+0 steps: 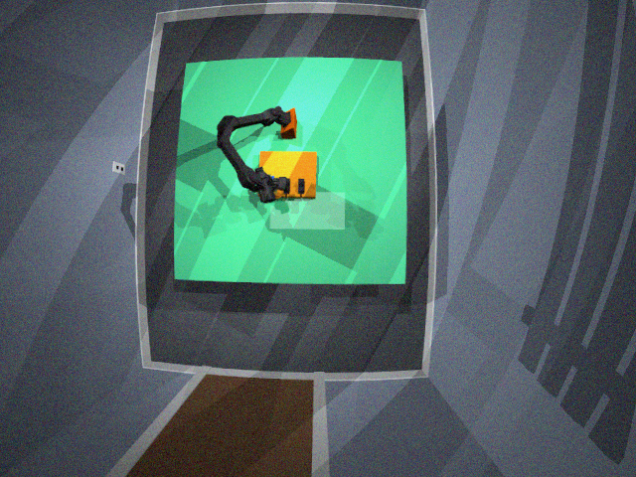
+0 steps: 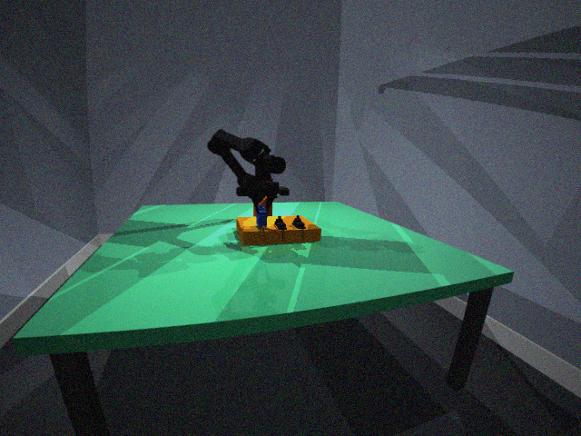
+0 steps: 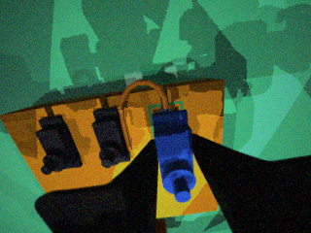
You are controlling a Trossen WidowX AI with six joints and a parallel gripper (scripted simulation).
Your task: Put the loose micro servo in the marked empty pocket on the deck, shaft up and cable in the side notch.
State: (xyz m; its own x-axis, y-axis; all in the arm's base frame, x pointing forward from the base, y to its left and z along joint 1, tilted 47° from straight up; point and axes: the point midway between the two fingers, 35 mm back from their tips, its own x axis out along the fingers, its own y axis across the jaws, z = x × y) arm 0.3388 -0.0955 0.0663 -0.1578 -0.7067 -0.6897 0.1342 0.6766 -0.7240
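Now: gripper tip 110 mm past the orange deck, 90 mm to the right of it and 80 mm above it.
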